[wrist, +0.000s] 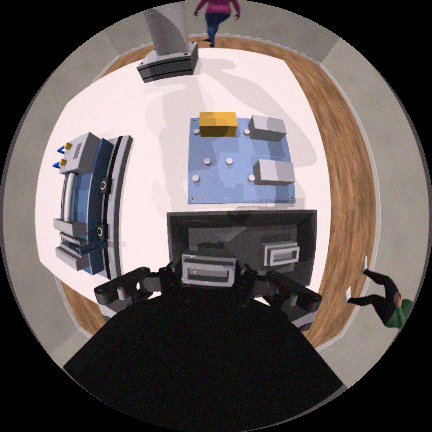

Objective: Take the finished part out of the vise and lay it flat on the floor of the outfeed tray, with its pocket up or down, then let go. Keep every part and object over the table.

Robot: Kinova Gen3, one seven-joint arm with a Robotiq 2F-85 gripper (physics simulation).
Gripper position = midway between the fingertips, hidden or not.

Observation:
In view: the gripper (208,266), a yellow block (211,123) and a blue plate (218,182).

